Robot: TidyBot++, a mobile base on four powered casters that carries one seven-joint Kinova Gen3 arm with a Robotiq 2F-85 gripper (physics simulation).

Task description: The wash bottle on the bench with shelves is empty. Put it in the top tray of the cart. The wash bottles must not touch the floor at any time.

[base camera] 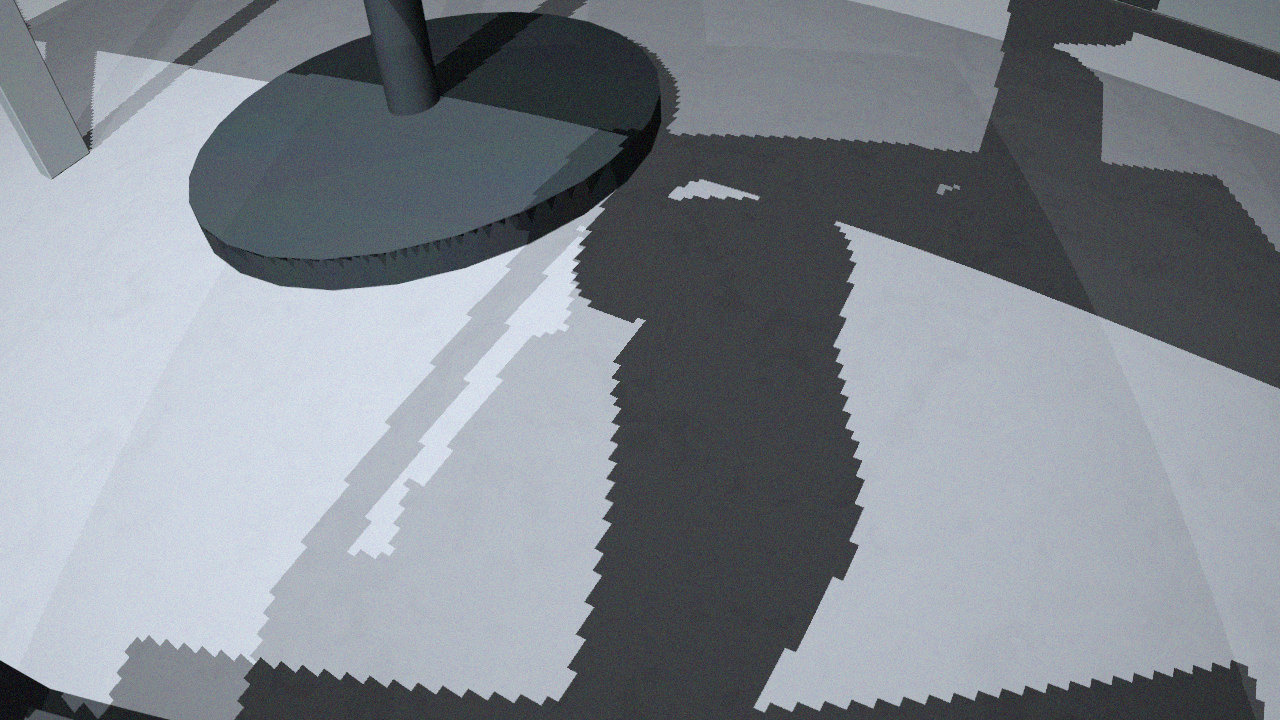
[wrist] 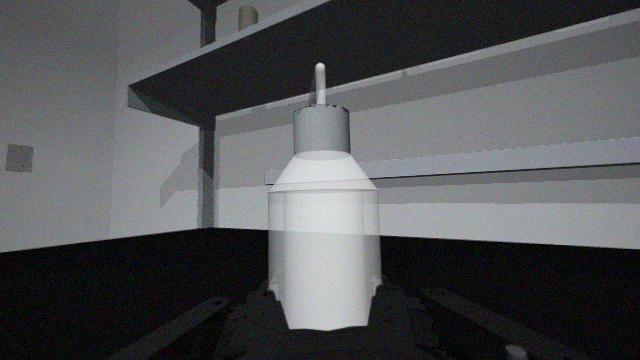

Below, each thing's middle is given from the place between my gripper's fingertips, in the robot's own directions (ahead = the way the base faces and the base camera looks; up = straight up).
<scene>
Now: hand 2 cm past the wash bottle (wrist: 324, 256) and 4 cm below it.
</scene>
